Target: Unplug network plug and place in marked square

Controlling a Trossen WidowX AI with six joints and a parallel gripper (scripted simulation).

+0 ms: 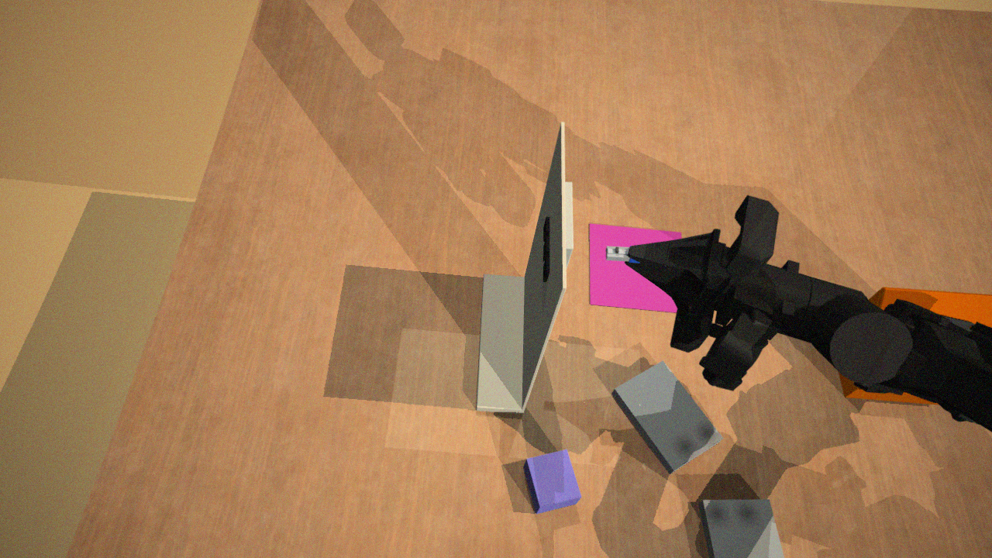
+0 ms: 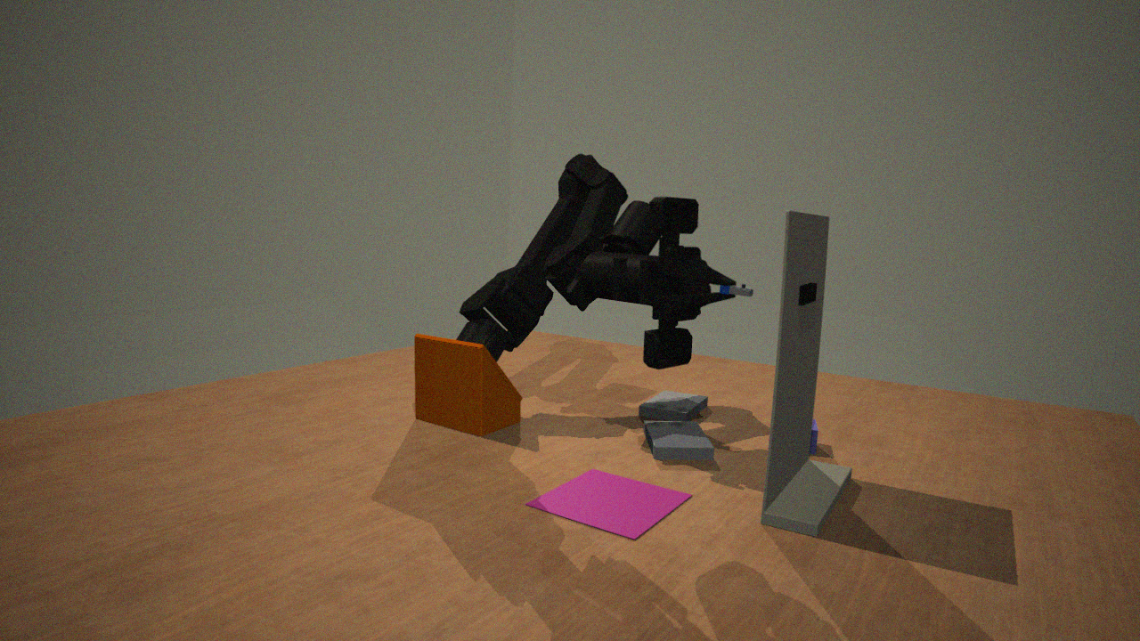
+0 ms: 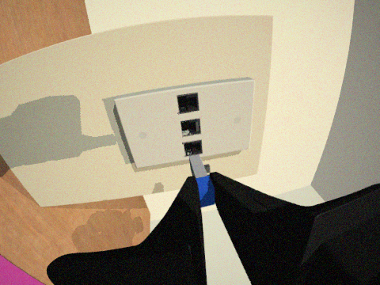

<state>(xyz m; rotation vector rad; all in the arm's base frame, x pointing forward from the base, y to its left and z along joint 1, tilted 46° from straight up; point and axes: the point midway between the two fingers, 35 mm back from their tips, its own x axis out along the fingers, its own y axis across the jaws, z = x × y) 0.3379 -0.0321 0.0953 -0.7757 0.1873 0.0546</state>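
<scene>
The magenta marked square is 20 cm below my gripper tip, 12 cm to the right of it and 6 cm behind it. The rest, counted from my gripper tip: network plug (right at my gripper tip); then grey panel (8 cm below, 8 cm ahead, 1 cm to the left).
</scene>
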